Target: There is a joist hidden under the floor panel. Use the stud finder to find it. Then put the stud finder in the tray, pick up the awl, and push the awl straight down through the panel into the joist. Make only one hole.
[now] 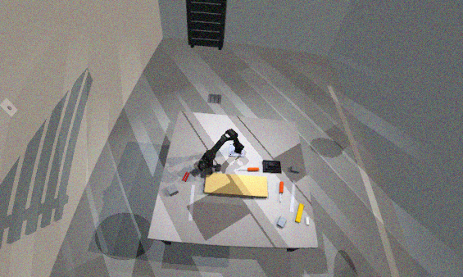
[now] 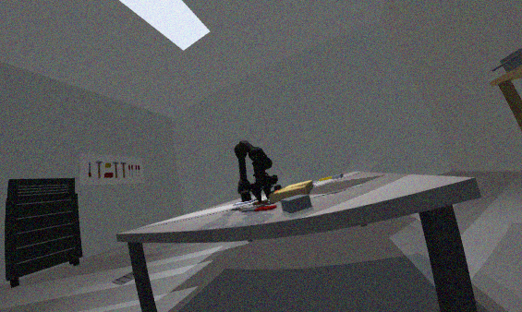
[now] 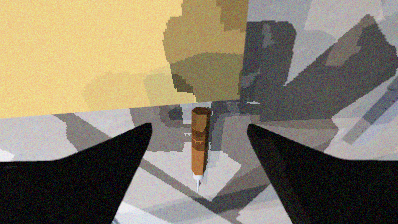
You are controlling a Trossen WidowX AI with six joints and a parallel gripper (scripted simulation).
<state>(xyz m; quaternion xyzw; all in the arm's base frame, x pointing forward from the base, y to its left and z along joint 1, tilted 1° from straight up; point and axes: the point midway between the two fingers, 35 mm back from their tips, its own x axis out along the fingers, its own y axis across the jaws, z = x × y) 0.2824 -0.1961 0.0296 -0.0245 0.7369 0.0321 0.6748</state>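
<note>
My gripper tip is now 60 mm past the awl. Round my gripper tip: black tray: 530 mm to the left, 190 mm behind; then yellow bar: 820 mm to the left, 190 mm ahead; then black stud finder: 550 mm to the left, 190 mm behind, 40 mm above.
</note>
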